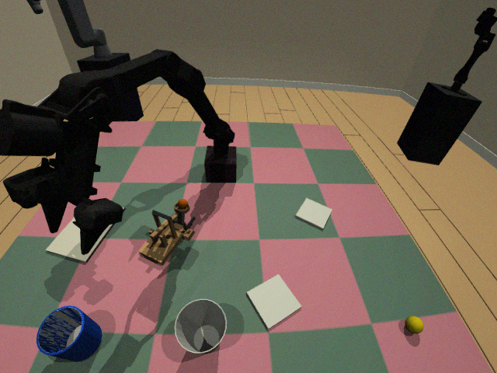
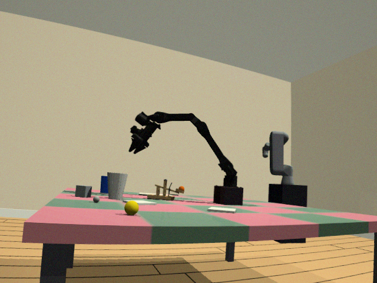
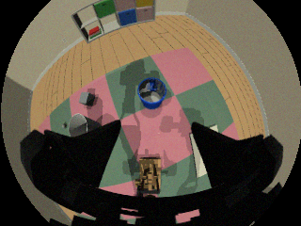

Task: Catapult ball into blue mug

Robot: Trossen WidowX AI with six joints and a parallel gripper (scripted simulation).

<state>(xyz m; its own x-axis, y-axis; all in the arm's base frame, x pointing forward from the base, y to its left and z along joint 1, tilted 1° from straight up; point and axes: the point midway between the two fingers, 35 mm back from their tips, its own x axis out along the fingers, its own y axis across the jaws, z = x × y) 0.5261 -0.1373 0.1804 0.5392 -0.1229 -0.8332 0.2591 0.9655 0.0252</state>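
My gripper tip is 290 mm past the orange ball, 80 mm to the right of it and 180 mm above it. The rest, counted from my gripper tip: blue mug (110 mm ahead, 20 mm to the right, 210 mm below); then grey cup (40 mm ahead, 250 mm to the left, 210 mm below); then wooden catapult (220 mm behind, 80 mm to the left, 190 mm below).
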